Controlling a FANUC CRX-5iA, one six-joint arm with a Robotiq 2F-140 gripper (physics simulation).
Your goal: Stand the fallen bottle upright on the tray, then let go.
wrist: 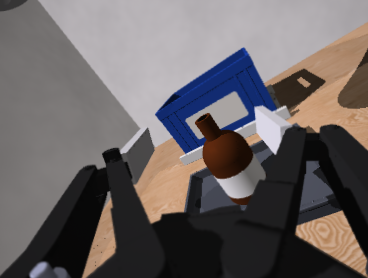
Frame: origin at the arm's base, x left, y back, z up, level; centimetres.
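Seen in the pictures: gripper, fingertip midpoint: (201, 129).
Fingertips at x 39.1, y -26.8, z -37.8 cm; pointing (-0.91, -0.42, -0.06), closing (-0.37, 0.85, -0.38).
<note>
Offsets run from my fingertips to a thing's top centre. "*": to the spot under its first point. Level surfaces: height alone.
The brown bottle @(dy -4.1, dx -7.7, dz -1.4 cm) (227, 154) with a white label stands upright on the dark grey tray @(* dy -13.1, dx -9.2, dz -16.9 cm) (210, 190), its axis in line with the crate's side edges in the tilted wrist view. Its neck points to the upper left of the view. Its base is partly hidden behind the gripper's body. My gripper (201, 129) is open, with its pale pads wide apart. The bottle shows beyond the fingers, apart from both pads, and nothing is held. The gripper's dark links hide the near part of the tray.
A blue crate @(* dy -22.8, dx -24.1, dz -6.0 cm) (176, 126) with a pale panel stands behind the bottle. A white bar @(* dy -25.2, dx -22.3, dz -15.6 cm) (187, 158) runs along the foot of the crate. The wooden table @(dz -17.4 cm) (325, 232) lies around the tray. Dark shadows fall on the table at the upper right.
</note>
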